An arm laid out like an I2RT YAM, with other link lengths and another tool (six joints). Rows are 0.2 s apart.
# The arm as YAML. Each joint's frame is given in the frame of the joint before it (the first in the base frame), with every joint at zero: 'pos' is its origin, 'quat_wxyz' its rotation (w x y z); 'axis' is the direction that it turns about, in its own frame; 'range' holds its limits. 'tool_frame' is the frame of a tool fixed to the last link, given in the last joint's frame.
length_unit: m
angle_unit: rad
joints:
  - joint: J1
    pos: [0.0, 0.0, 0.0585]
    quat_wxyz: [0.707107, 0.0, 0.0, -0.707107]
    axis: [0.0, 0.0, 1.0]
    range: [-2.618, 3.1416]
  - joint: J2
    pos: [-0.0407, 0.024, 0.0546]
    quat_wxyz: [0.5, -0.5, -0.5, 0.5]
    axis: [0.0, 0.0, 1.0]
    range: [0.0, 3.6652]
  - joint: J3
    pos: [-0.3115, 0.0, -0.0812]
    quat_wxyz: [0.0, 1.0, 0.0, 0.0]
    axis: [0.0, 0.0, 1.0]
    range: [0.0, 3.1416]
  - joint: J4
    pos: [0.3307, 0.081, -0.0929]
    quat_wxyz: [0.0, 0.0, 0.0, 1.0]
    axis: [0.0, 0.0, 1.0]
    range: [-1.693, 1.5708]
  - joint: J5
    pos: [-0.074, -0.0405, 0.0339]
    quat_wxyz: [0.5, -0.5, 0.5, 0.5]
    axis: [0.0, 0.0, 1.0]
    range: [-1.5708, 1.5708]
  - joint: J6
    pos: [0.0, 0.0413, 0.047]
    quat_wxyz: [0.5, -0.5, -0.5, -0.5]
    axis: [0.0, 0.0, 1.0]
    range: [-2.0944, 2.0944]
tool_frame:
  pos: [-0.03, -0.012, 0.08]
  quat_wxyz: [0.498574, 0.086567, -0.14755, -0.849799]
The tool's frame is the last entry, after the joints.
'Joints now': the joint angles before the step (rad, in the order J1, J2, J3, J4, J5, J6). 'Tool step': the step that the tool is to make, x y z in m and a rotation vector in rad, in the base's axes. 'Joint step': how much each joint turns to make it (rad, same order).
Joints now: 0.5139, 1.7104, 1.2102, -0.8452, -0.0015, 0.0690
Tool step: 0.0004, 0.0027, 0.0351, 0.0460, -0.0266, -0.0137
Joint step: -0.0001, -0.0428, 0.0494, -0.0462, -0.0228, 0.0198
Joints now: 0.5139, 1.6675, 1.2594, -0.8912, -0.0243, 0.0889
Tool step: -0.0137, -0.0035, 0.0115, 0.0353, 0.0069, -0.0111
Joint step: 0.0016, -0.0552, -0.0261, -0.0169, -0.0293, 0.0216
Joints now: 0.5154, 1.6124, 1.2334, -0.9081, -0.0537, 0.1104
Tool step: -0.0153, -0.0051, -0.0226, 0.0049, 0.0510, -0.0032
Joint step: 0.0001, -0.0155, -0.0737, 0.0170, -0.0275, 0.0109
